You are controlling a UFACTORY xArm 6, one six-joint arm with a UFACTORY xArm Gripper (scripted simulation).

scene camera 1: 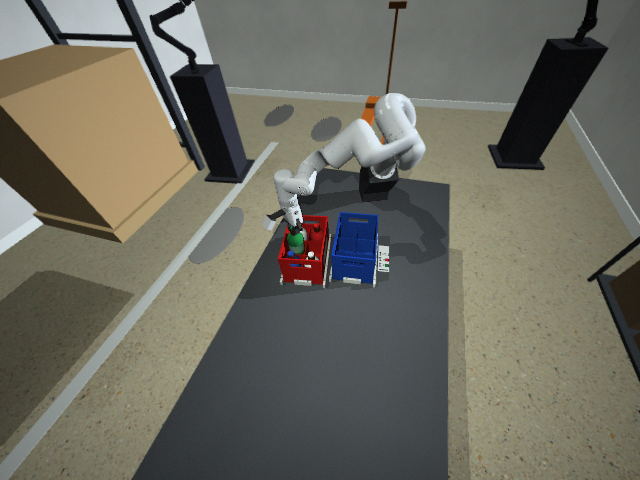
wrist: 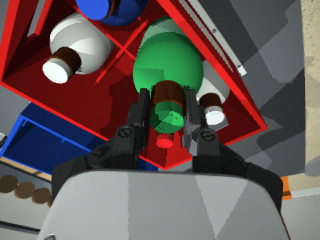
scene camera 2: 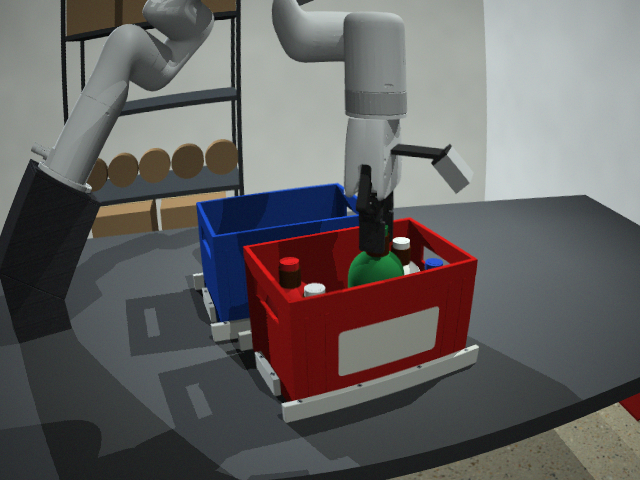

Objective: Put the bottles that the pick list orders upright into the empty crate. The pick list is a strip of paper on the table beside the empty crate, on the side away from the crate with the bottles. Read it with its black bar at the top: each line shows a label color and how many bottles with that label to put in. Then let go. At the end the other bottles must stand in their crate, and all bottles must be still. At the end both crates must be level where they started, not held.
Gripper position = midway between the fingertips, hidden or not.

Observation:
I see my gripper (scene camera 2: 376,245), a blue crate (scene camera 2: 315,209), a red crate (scene camera 1: 315,274), a green-capped bottle (scene camera 2: 367,267), a red-capped bottle (scene camera 2: 289,270) and a white-capped bottle (wrist: 78,47).
The blue crate shows as well in scene camera 1 (scene camera 1: 354,256). The red crate is seen too in the wrist view (wrist: 100,107). The green-capped bottle shows as well in the wrist view (wrist: 168,64).

